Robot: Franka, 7 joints.
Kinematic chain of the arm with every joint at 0, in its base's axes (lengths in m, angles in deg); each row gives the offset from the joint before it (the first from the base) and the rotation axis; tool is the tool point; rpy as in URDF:
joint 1: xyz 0 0 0.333 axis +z
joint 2: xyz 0 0 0 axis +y
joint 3: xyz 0 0 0.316 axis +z
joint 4: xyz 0.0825 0 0 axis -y
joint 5: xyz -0.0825 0 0.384 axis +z
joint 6: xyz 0 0 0 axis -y
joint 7: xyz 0.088 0 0 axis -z
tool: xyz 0 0 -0.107 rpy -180 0 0
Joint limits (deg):
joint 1: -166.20..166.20
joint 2: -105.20..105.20
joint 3: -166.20..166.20
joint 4: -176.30..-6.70
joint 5: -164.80..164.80
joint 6: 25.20..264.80
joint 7: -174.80..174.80
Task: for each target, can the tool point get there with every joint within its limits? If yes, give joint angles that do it. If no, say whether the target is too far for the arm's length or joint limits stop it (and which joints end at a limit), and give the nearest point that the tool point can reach.
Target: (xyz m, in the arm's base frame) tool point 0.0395 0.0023 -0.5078
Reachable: no: joint limits stop it (at a limit: joint 2) | nearest point 0.1035 0.0060 -0.3295 | short by 0.189 m
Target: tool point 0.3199 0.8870 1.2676
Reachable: no: too far | nearest point 0.2067 0.5732 0.9369 | short by 0.470 m
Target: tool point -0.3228 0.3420 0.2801
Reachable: yes | joints -89.15 -25.88 -120.97 -124.59 112.58 216.02 -84.99
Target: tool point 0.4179 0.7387 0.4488
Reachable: yes | joints 71.71 75.44 -54.60 -22.94 39.15 151.31 127.05
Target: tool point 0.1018 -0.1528 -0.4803
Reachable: no: joint limits stop it (at a limit: joint 2) | nearest point 0.1125 -0.1688 -0.3546 | short by 0.127 m
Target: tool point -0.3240 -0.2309 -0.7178
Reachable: no: too far | nearest point -0.2861 -0.2039 -0.3564 | short by 0.364 m
